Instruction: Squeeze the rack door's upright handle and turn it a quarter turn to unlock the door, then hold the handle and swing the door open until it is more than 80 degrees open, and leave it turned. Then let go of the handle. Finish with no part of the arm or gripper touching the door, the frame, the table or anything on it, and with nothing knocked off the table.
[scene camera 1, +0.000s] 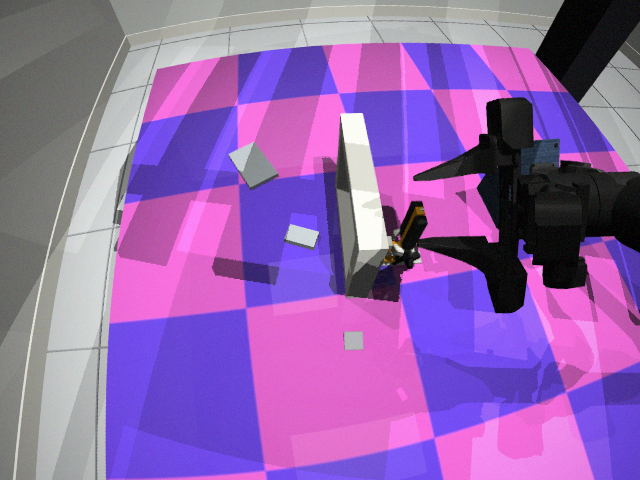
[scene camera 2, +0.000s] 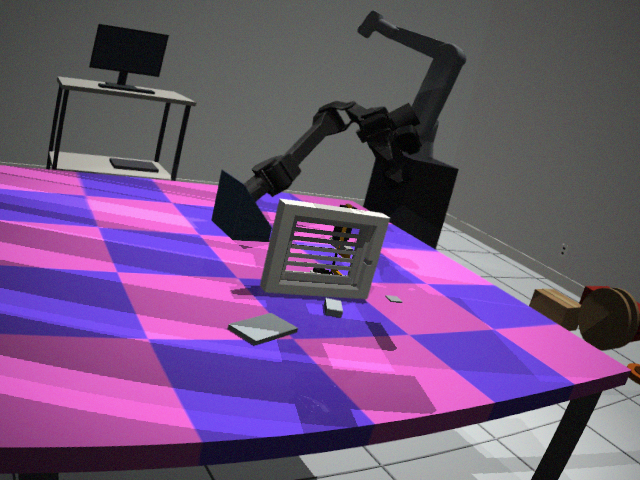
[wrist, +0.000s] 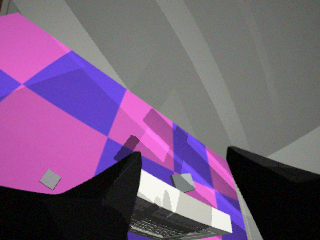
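Note:
There's a flat grey plate that I can see here. As for my gripper, it's open and holding nothing, and you'd see it in scene camera 2 and in the wrist view as well.

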